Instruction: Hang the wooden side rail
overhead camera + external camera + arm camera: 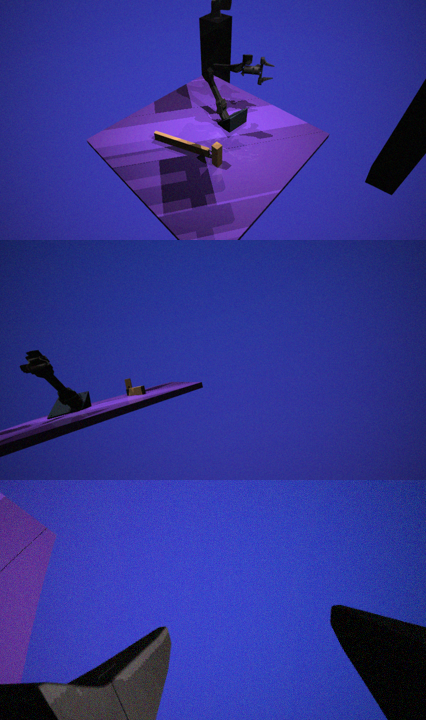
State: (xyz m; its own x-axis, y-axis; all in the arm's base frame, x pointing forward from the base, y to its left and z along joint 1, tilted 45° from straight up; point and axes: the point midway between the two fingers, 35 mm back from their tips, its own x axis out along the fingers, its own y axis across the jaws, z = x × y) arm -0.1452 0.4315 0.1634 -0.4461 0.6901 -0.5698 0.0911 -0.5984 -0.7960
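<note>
Right now the wooden headboard post is 590 mm ahead of my gripper tip, 40 mm to the right of it and 360 mm below it.
</note>
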